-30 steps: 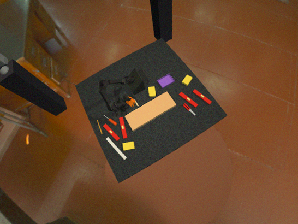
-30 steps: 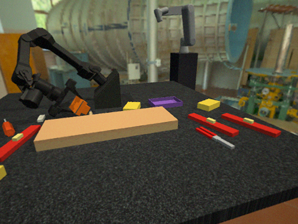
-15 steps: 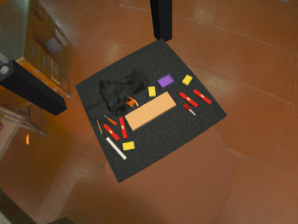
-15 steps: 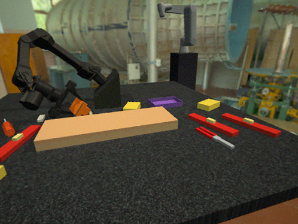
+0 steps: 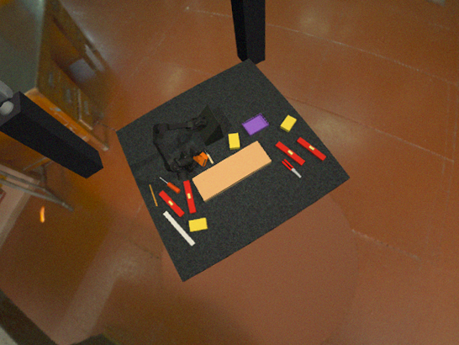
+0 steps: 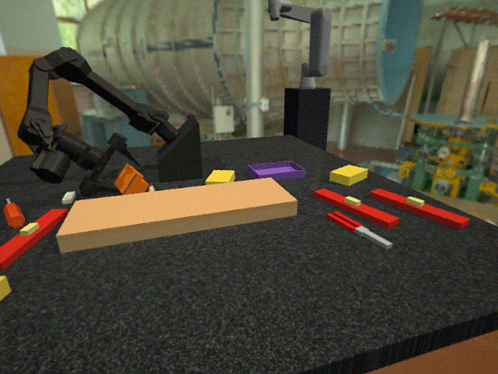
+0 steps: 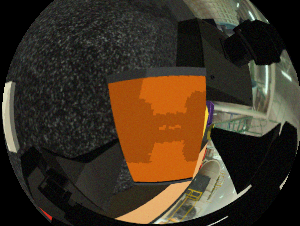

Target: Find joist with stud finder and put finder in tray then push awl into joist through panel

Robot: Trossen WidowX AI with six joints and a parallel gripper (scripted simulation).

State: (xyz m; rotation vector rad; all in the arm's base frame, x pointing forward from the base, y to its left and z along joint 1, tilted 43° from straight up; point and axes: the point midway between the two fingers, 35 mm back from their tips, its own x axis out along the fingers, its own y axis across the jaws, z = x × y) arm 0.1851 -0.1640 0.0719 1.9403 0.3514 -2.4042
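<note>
Now: the orange stud finder 20 mm below my gripper tip, 20 mm behind it and 10 mm to the left of it. From my gripper tip the other things lie so: small white block 170 mm to the right, 40 mm below, 10 mm behind; pencil 420 mm to the right, 50 mm ahead, 40 mm below; awl 50 mm to the left, 40 mm below.
</note>
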